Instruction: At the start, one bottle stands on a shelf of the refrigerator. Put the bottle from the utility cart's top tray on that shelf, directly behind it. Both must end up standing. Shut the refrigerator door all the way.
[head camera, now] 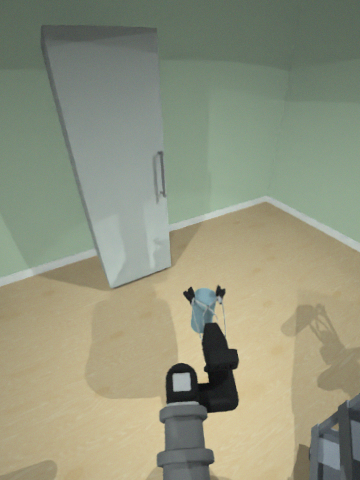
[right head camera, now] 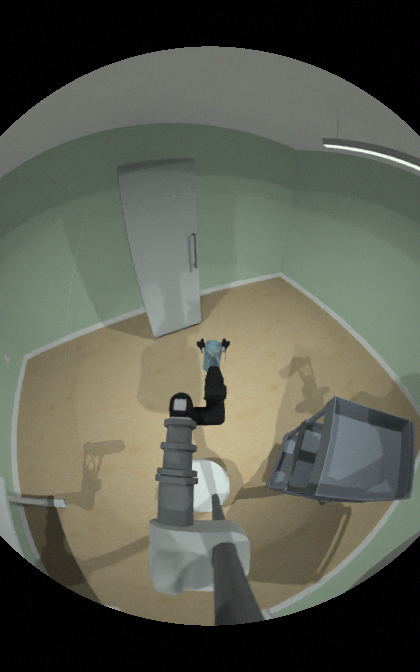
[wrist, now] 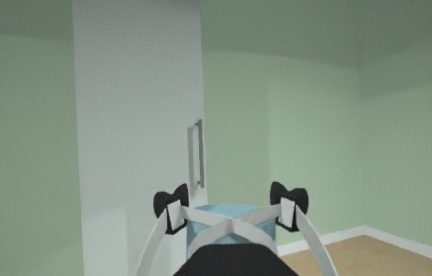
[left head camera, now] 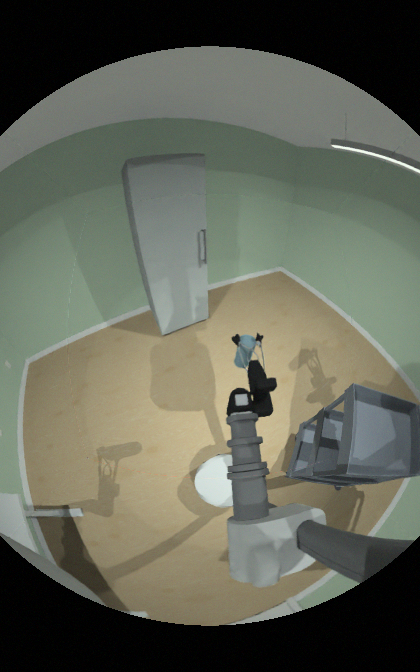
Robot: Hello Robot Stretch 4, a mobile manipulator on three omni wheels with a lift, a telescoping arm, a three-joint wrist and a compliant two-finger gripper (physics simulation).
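Seen in the pictures: gripper, between the fingertips: [head camera: 204, 287] [right head camera: 212, 338] [wrist: 230, 198] [left head camera: 246, 333]; robot's base, origin of its link: [right head camera: 200, 484] [left head camera: 222, 479].
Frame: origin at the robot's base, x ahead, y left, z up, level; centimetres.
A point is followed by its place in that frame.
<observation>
The blue bottle [head camera: 201, 315] {z 93.9, x 51.6, y -7.0 cm} [left head camera: 243, 354] {z 93.9, x 51.7, y -6.8 cm} [right head camera: 212, 354] [wrist: 230, 210] {z 98.6, x 56.2, y -8.3 cm} is upright between the fingers of my gripper [head camera: 205, 293] {z 99.2, x 58.1, y -8.4 cm} [left head camera: 247, 338] {z 99.2, x 58.1, y -8.4 cm} [right head camera: 213, 344] {z 99.2, x 58.1, y -8.4 cm} [wrist: 230, 198] {z 99.2, x 58.1, y -8.4 cm}. The gripper is shut on it and holds it in the air in front of the refrigerator, apart from it. The tall grey refrigerator [head camera: 110, 125] {z 131.9, x 160.2, y 35.9 cm} [left head camera: 170, 225] {z 119.3, x 161.3, y 33.7 cm} [right head camera: 162, 225] {z 122.9, x 162.1, y 31.7 cm} [wrist: 135, 100] {z 122.5, x 160.2, y 35.8 cm} stands against the green wall. Its door looks shut, with a vertical handle [head camera: 162, 175] {z 96.0, x 167.6, y 6.8 cm} [left head camera: 203, 247] {z 92.7, x 173.8, y 7.5 cm} [right head camera: 195, 250] {z 96.1, x 167.6, y 5.8 cm} [wrist: 201, 155] {z 94.8, x 167.6, y 6.2 cm} near the right edge. The shelves and the other bottle are hidden inside.
The grey utility cart [head camera: 344, 435] {z 47.1, x 25.3, y -60.2 cm} [left head camera: 346, 440] {z 79.9, x 9.3, y -52.2 cm} [right head camera: 326, 450] {z 83.3, x 11.9, y -53.6 cm} stands at the right, beyond my arm's side. No bottle shows in its top tray. My arm [head camera: 185, 440] {z 110.4, x 17.8, y -0.1 cm} [left head camera: 247, 465] {z 111.9, x 10.0, y 0.4 cm} [right head camera: 176, 465] {z 110.7, x 11.2, y -0.3 cm} reaches forward over the wooden floor. A white round base [left head camera: 212, 480] {z 18.7, x 0.9, y 7.9 cm} [right head camera: 212, 480] {z 18.7, x 4.0, y -8.6 cm} lies below the arm.
</observation>
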